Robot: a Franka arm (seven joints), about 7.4 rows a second.
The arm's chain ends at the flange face. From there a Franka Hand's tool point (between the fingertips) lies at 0.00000 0.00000 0.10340 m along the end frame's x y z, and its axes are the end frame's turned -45 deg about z.
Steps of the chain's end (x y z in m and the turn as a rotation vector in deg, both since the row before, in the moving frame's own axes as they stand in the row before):
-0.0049 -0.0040 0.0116 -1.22 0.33 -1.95
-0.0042 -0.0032 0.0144 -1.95 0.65 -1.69
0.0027 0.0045 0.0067 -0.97 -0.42 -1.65
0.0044 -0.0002 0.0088 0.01 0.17 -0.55
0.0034 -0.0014 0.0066 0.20 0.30 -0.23
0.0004 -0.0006 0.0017 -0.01 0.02 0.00
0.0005 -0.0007 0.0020 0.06 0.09 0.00
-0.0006 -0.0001 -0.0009 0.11 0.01 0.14
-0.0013 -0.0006 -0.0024 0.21 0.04 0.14
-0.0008 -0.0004 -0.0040 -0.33 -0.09 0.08
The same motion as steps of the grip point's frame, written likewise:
-0.0017 -0.0043 0.0116 -1.10 -0.63 -1.95
-0.0023 -0.0019 0.0143 -1.84 -0.92 -1.69
-0.0030 0.0058 0.0067 -0.39 -0.98 -1.65
0.0035 0.0032 0.0088 -0.11 0.13 -0.55
0.0040 0.0015 0.0066 -0.07 0.35 -0.23
0.0007 -0.0001 0.0017 -0.02 0.01 0.00
0.0010 -0.0001 0.0020 -0.02 0.11 0.00
-0.0002 -0.0006 -0.0009 0.07 0.08 0.14
-0.0002 -0.0016 -0.0024 0.12 0.18 0.14
-0.0008 -0.0005 -0.0040 -0.17 -0.30 0.08

